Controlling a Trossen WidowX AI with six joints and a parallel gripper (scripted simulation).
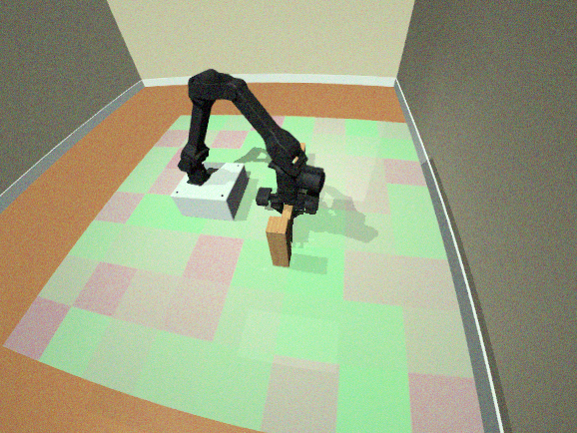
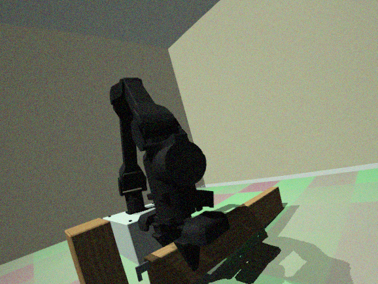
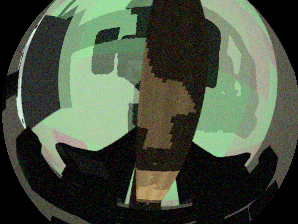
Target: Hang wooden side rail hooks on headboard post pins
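The wooden headboard post is 20 mm ahead of my gripper tip, 130 mm to the right of it and 40 mm above it.
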